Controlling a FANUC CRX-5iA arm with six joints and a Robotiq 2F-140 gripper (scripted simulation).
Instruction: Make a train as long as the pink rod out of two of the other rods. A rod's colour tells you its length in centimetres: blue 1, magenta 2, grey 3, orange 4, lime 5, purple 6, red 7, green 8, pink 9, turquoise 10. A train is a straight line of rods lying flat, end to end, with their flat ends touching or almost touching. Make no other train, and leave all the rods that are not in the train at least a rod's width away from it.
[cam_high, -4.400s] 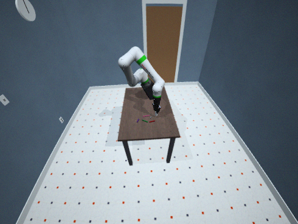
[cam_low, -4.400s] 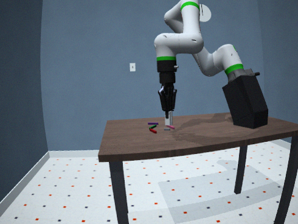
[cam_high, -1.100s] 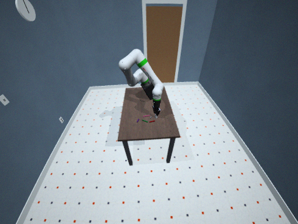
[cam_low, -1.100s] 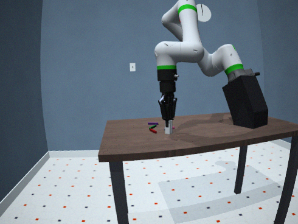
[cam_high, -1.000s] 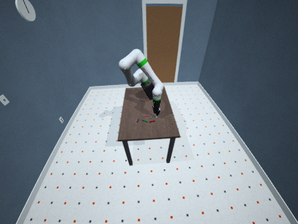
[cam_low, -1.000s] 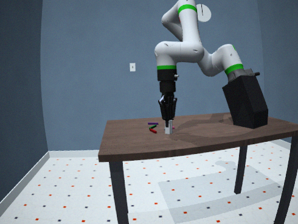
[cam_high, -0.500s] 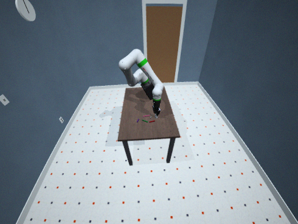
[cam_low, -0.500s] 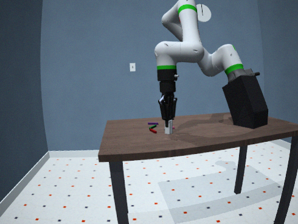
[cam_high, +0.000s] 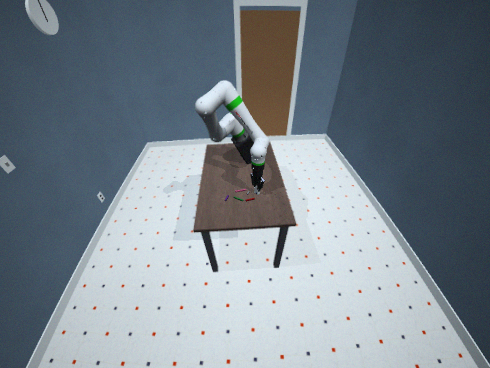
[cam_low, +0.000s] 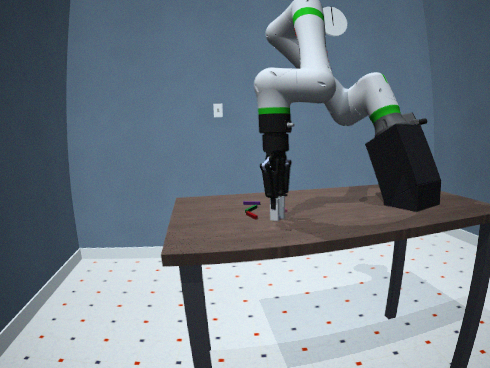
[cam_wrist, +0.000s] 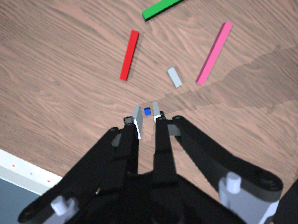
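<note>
Right now the small blue rod is 3 cm below my hand. From my hand the other things lie so: red rod (7 cm ahead, 6 cm to the right, 3 cm below); grey rod (7 cm to the right, 3 cm below); pink rod (13 cm to the right, 3 cm below, 3 cm behind).
</note>
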